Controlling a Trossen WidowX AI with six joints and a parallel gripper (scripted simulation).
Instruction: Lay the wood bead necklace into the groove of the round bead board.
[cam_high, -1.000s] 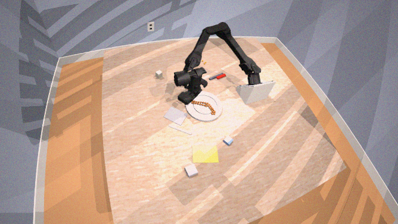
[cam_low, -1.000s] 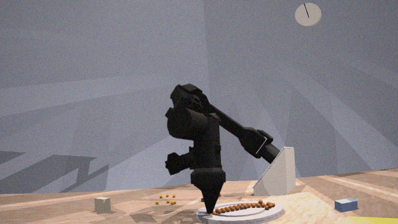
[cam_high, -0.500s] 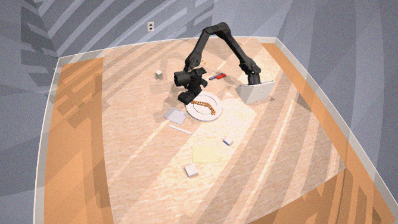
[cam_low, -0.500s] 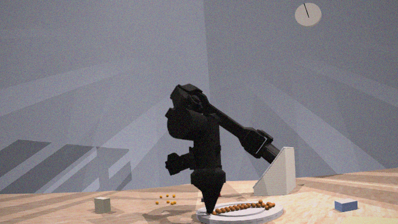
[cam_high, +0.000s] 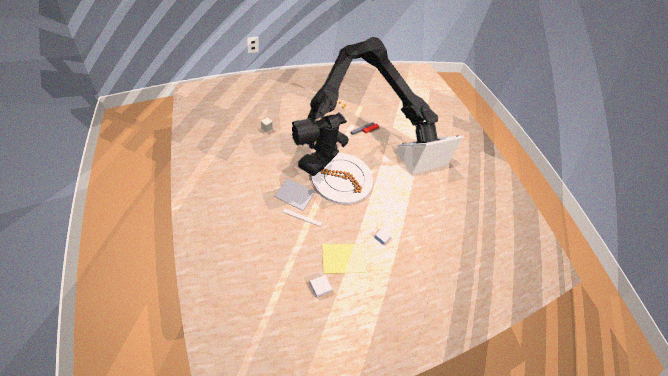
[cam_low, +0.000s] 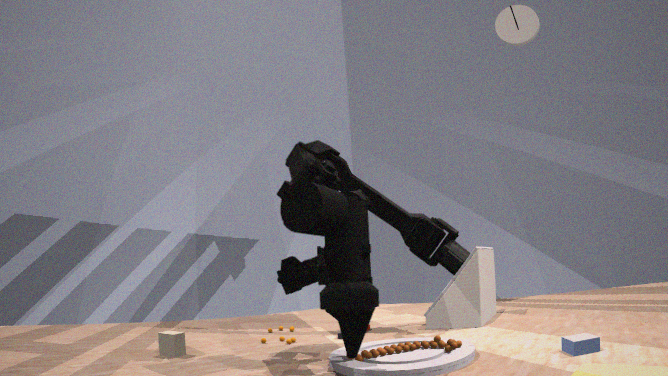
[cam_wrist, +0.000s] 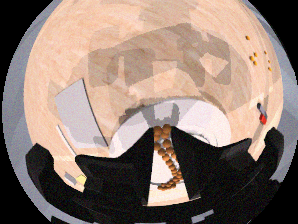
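The grey sheet lies 11 cm ahead of my gripper tip, 6 cm to the left of it and 1 cm below it. Round my gripper tip: stick (11 cm ahead, 15 cm to the left, 1 cm below); then red-tipped tool (24 cm behind, 15 cm to the right, 1 cm below); then beige cube (13 cm ahead, 24 cm to the right).
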